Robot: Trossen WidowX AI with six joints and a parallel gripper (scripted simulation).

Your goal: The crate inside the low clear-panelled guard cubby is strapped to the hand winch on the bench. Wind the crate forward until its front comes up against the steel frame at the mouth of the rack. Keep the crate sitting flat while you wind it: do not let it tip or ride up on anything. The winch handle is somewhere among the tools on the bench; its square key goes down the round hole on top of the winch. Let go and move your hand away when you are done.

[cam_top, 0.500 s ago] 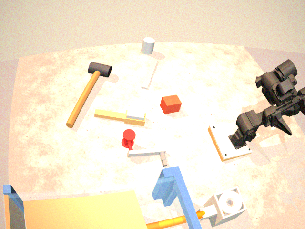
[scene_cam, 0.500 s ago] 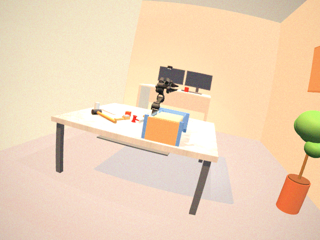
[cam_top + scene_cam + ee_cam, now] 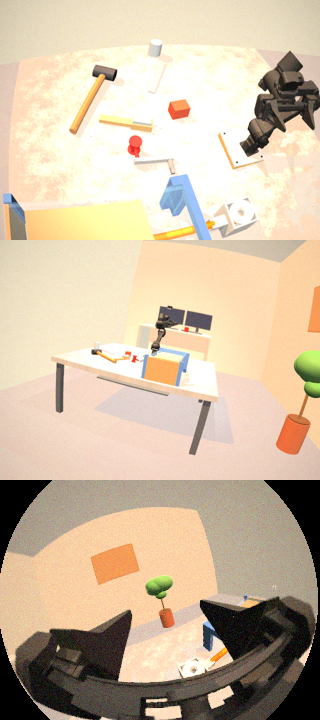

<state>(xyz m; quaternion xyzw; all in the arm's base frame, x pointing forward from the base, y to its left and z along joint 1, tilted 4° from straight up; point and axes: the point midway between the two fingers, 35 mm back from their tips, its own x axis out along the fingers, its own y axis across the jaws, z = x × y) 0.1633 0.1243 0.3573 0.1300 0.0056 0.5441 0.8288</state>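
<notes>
Right now the crank handle is 360 mm below my gripper tip, 260 mm to the right of it and 200 mm ahead of it. From my gripper tip the other things lie so: yellow hand tool: 420 mm to the right, 360 mm below, 200 mm ahead; hand winch: 350 mm below, 50 mm ahead, 40 mm to the left; red knob: 350 mm below, 300 mm to the right, 230 mm ahead.
</notes>
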